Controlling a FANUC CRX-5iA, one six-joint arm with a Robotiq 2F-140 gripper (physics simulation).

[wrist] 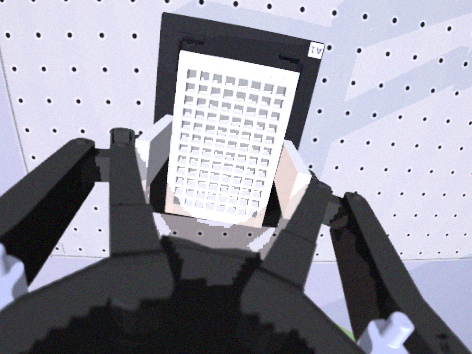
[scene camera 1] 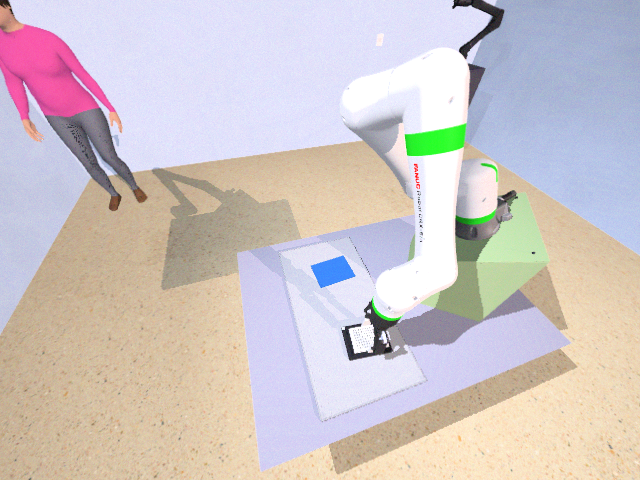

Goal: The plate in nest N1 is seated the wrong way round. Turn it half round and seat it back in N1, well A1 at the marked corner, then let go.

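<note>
A white well plate (scene camera 1: 361, 339) (wrist: 230, 135) lies lengthwise along the black nest (scene camera 1: 356, 356) (wrist: 167, 65), its sides nearly parallel to the nest's sides. In the wrist view a dark strip of nest shows beyond the plate's far end, and the white A1 label (wrist: 315, 50) marks the nest's far right corner. My gripper (scene camera 1: 373, 335) (wrist: 226, 145) is shut on the plate, one pad at each long side. I cannot tell whether the plate rests in the nest or hangs just above it. Which plate corner has well A1 is too small to tell.
The nest stands on a light perforated board (scene camera 1: 330, 392) on a lavender table top (scene camera 1: 279, 439). A flat blue rectangle (scene camera 1: 332, 271) lies farther back on the board. The arm's green pedestal (scene camera 1: 511, 248) is at the right. A person in pink (scene camera 1: 56, 67) is at the far left.
</note>
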